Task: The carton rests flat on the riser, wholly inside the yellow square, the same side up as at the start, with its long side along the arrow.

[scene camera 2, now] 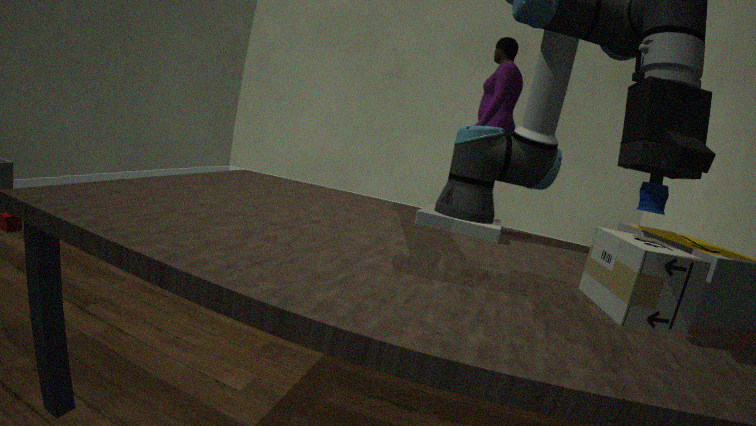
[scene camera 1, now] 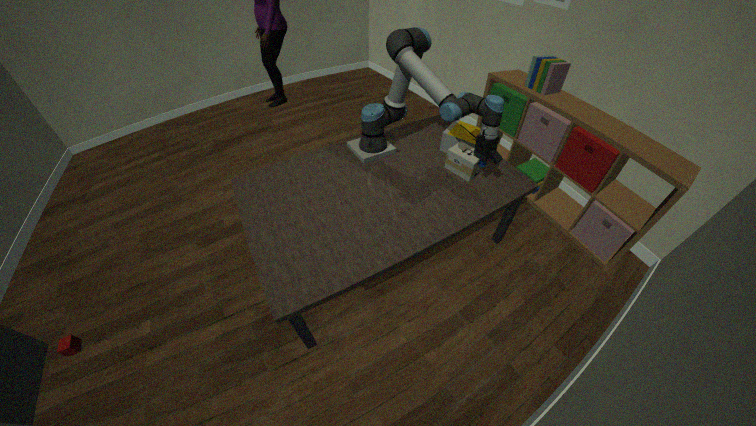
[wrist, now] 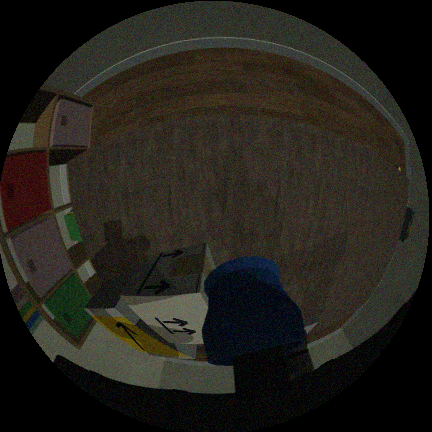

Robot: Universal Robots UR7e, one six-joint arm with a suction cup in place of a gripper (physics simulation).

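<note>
The white carton (scene camera 1: 459, 165) (scene camera 2: 613, 275) (wrist: 175, 310) with a tan band stands on the table, beside the riser. Dark arrows mark its top and one side. The grey riser (scene camera 1: 449, 141) (scene camera 2: 732, 296) has a yellow square (scene camera 1: 465, 130) (scene camera 2: 703, 243) (wrist: 137, 340) on top, with a dark arrow that shows in the wrist view. The square is partly hidden by the carton and the arm. My blue suction cup (scene camera 1: 482, 164) (scene camera 2: 652, 210) (wrist: 247, 267) points down, higher than the carton's top in scene camera 2, with a visible gap. It holds nothing.
The table (scene camera 1: 338, 227) (scene camera 2: 317, 275) carries the arm's pale base plate (scene camera 1: 365, 153) (scene camera 2: 460, 226). A cube shelf (scene camera 1: 634, 129) with coloured bins stands beyond the riser end. A person (scene camera 1: 272, 47) (scene camera 2: 502, 95) stands behind the table. A red cube (scene camera 1: 69, 345) lies on the floor.
</note>
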